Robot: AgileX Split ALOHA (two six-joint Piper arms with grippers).
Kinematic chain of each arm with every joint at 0, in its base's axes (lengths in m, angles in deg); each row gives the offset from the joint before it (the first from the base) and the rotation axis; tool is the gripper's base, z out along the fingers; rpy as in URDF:
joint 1: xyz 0 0 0.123 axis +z
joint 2: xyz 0 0 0 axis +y
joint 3: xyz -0.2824 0 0.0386 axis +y
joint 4: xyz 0.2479 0 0.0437 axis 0.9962 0 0.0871
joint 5: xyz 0 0 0 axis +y
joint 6: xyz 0.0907 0 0.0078 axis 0.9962 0 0.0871
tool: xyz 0 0 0 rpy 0 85 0
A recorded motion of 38 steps. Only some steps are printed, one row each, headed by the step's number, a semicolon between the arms.
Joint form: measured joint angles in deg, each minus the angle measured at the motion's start. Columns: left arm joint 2, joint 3, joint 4, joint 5, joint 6, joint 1; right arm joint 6, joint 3, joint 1, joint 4, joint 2, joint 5.
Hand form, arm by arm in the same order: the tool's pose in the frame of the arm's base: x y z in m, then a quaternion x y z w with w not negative. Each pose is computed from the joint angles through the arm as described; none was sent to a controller.
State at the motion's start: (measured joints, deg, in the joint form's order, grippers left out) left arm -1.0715 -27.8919 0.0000 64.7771 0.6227 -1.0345; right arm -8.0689 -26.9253 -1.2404 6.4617 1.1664 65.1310
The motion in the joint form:
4: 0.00 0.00 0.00 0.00 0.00 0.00; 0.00 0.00 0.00 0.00 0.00 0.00
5: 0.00 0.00 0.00 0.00 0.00 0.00; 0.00 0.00 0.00 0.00 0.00 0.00
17: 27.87 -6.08 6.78 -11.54 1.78 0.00; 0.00 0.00 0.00 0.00 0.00 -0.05
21: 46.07 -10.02 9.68 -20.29 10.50 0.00; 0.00 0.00 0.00 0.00 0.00 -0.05
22: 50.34 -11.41 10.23 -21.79 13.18 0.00; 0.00 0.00 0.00 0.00 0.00 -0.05
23: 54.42 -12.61 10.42 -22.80 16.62 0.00; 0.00 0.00 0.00 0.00 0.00 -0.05
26: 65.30 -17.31 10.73 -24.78 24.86 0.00; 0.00 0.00 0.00 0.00 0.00 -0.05
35: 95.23 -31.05 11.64 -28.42 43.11 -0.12; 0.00 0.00 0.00 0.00 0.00 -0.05
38: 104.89 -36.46 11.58 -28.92 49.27 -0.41; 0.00 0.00 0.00 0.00 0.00 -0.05
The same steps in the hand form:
4: -0.0092 0.0002 0.2678 0.01258 0.86946 -0.00177 0.49383; -0.0023 0.0094 0.2634 -0.05548 0.88132 0.01830 0.46889
5: -0.0092 0.0002 0.2678 0.01258 0.86946 -0.00177 0.49383; -0.0023 0.0094 0.2634 -0.05548 0.88132 0.01830 0.46889
17: 0.0744 0.0073 0.2997 0.03984 0.90781 0.06271 0.41274; -0.0022 0.0093 0.2634 -0.05544 0.88112 0.01827 0.46928
21: 0.1417 0.0082 0.2975 0.13189 0.91692 0.10930 0.36043; -0.0022 0.0093 0.2634 -0.05544 0.88112 0.01827 0.46928
22: 0.1578 0.0082 0.2956 0.15879 0.91689 0.11936 0.34619; -0.0022 0.0093 0.2634 -0.05544 0.88112 0.01827 0.46928
23: 0.1727 0.0079 0.2914 0.19055 0.91666 0.12763 0.32732; -0.0022 0.0093 0.2634 -0.05544 0.88112 0.01827 0.46928
26: 0.2144 0.0070 0.2818 0.26544 0.91034 0.14257 0.28371; -0.0022 0.0093 0.2634 -0.05544 0.88112 0.01827 0.46928
35: 0.3235 0.0044 0.2120 0.43453 0.87448 0.14360 0.16079; -0.0022 0.0093 0.2634 -0.05544 0.88112 0.01827 0.46928
38: 0.3554 0.0018 0.1793 0.48814 0.85301 0.13556 0.12540; -0.0022 0.0093 0.2634 -0.05544 0.88112 0.01827 0.46928

